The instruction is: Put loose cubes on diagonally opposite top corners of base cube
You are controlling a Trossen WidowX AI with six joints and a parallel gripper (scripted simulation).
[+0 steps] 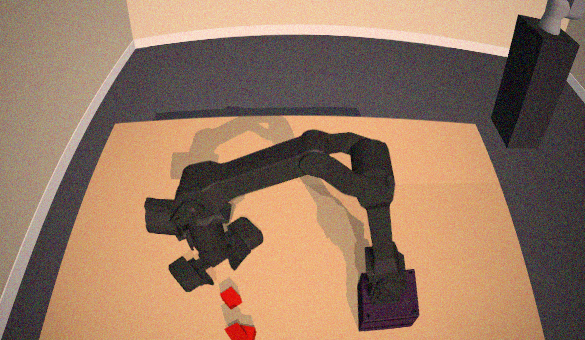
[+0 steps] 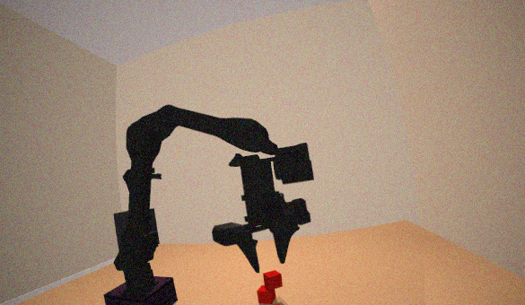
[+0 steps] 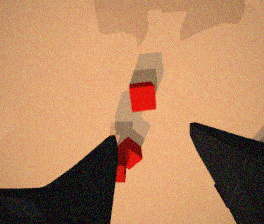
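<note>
The red cube is 110 mm to the left of my gripper tip, 70 mm below it and 20 mm behind it.
</note>
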